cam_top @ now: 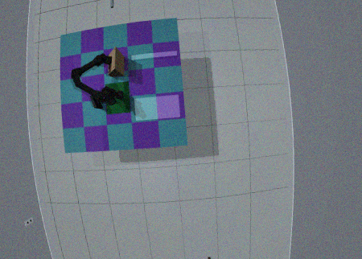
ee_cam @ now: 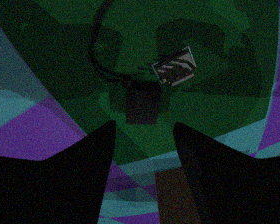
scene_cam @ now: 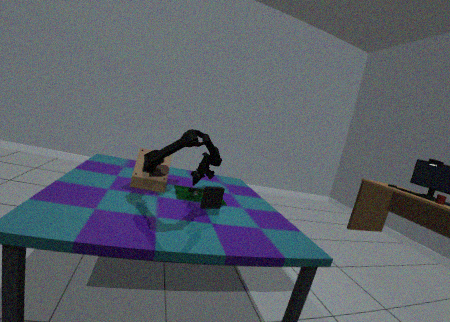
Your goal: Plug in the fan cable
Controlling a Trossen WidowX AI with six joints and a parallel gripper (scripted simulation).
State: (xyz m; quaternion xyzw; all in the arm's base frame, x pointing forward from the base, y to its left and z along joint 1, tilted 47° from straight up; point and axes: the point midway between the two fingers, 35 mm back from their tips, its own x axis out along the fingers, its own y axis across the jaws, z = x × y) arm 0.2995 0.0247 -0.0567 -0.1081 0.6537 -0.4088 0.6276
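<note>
Right now my gripper tip is 1 cm past the dark plug and 4 cm above it. Round my gripper tip: green board (4 cm ahead, 3 cm to the right, 7 cm below); then black fan (9 cm ahead, 21 cm to the right, 1 cm above).
</note>
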